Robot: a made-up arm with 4 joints.
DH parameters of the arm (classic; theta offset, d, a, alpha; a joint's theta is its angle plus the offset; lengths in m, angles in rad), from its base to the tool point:
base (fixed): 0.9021 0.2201 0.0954 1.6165
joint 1: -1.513 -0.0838 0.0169 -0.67
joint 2: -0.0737 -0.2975 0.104 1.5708
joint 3: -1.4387 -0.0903 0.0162 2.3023
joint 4: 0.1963 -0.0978 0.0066 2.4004
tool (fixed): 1.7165 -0.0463 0 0
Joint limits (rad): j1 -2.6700..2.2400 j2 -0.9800..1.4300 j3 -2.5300..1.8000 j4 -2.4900..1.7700
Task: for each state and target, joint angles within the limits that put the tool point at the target. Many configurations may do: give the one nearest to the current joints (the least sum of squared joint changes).
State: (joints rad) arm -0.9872 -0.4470 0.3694 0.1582
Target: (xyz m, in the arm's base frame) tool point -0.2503 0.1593 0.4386
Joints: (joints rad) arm -1.7514 -0.1885 0.4406 0.2655
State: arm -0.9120 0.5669 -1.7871 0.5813
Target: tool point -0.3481 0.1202 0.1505
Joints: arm -0.2471 -0.1130 -1.6717 0.5318
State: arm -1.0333 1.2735 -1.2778 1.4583
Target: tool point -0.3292 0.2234 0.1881
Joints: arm -0.5508 0.7776 -0.4573 1.2671
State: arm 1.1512 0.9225 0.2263 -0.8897
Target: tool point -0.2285 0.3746 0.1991
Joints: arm 1.6789 1.2156 0.9216 -1.1702
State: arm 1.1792 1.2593 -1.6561 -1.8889
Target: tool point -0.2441 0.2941 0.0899
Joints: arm 1.4137 0.9891 -2.2697 -1.6996
